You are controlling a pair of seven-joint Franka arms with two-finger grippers.
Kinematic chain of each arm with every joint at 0, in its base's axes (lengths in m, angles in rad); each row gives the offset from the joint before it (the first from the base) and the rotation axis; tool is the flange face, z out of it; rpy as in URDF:
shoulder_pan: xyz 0 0 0.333 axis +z
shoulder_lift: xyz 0 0 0 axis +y
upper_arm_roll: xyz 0 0 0.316 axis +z
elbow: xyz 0.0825 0 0 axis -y
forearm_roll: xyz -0.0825 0 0.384 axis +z
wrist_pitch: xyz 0 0 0 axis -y
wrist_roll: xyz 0.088 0 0 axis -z
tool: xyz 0 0 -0.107 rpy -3.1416 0 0
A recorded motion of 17 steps. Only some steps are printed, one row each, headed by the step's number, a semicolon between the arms.
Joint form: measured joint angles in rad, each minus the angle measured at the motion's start. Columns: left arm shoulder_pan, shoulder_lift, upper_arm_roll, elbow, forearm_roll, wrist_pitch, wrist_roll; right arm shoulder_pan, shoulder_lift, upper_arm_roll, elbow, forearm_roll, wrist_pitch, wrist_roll.
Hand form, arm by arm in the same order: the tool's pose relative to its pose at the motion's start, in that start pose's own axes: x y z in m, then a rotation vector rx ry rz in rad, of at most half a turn. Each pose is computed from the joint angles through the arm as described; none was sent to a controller.
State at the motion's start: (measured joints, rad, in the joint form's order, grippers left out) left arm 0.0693 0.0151 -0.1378 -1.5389 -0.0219 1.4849 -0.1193; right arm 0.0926 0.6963 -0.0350 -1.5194 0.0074 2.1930 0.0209
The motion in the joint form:
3: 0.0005 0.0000 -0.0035 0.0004 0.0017 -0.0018 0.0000; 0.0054 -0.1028 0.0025 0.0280 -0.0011 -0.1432 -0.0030
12: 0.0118 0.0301 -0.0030 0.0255 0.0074 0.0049 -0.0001; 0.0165 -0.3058 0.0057 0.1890 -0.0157 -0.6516 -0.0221
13: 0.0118 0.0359 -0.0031 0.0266 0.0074 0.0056 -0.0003; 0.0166 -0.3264 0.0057 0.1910 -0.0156 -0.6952 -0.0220
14: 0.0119 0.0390 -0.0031 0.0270 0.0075 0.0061 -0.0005; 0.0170 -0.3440 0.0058 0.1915 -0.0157 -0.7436 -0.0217
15: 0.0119 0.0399 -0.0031 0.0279 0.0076 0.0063 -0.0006; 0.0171 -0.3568 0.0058 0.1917 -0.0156 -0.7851 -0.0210
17: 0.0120 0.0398 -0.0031 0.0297 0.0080 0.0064 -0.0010; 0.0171 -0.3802 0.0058 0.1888 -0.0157 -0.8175 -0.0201
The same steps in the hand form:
3: -0.0004 0.0014 0.0000 0.0020 -0.0012 0.0029; -0.0055 -0.0042 -0.0731 0.0034 -0.0125 -0.0098
12: 0.0108 -0.0059 0.0035 0.0024 0.0011 -0.0094; -0.0578 -0.0077 -0.2471 -0.0066 -0.1566 -0.0436
13: 0.0127 -0.0060 0.0060 0.0020 -0.0029 -0.0096; -0.0667 -0.0070 -0.2584 -0.0063 -0.1776 -0.0432
14: 0.0138 -0.0061 0.0074 0.0019 -0.0051 -0.0099; -0.0760 -0.0067 -0.2667 -0.0066 -0.2079 -0.0431
15: 0.0141 -0.0061 0.0075 0.0019 -0.0049 -0.0100; -0.0836 -0.0062 -0.2722 -0.0068 -0.2364 -0.0422
17: 0.0141 -0.0062 0.0066 0.0021 -0.0029 -0.0105; -0.0928 -0.0055 -0.2835 -0.0066 -0.2484 -0.0410

